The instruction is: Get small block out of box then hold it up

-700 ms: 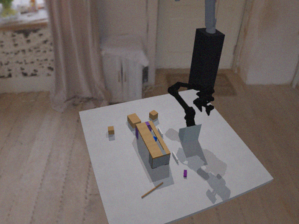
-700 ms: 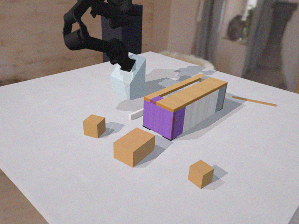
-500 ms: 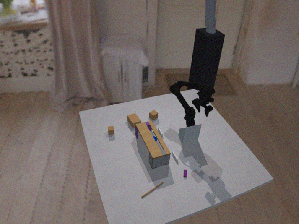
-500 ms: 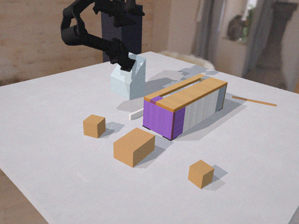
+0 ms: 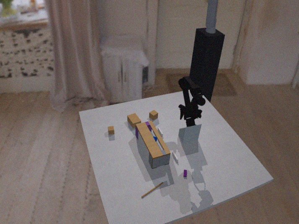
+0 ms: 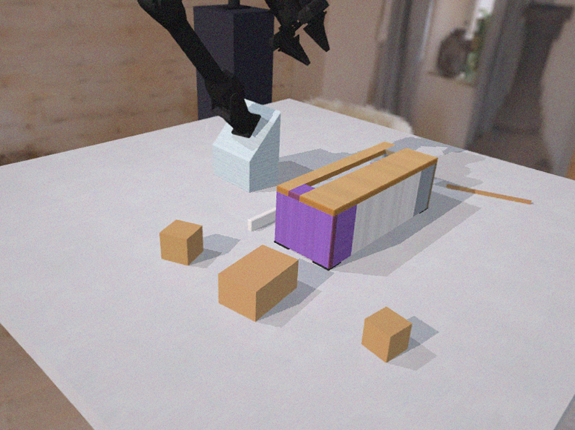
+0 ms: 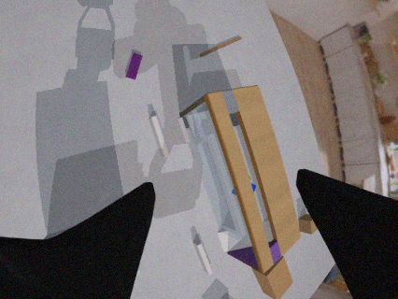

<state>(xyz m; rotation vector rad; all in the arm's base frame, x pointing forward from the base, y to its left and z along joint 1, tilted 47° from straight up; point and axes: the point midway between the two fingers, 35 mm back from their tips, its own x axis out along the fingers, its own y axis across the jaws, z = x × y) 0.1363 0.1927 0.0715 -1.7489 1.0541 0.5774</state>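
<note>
My gripper tip is 170 mm short of the box, 90 mm to the left of it and 250 mm above it. Also, from my gripper tip: wooden stick 360 mm ahead, 270 mm to the left, 310 mm below; then small blue block 190 mm ahead, 110 mm to the right, 230 mm below.
</note>
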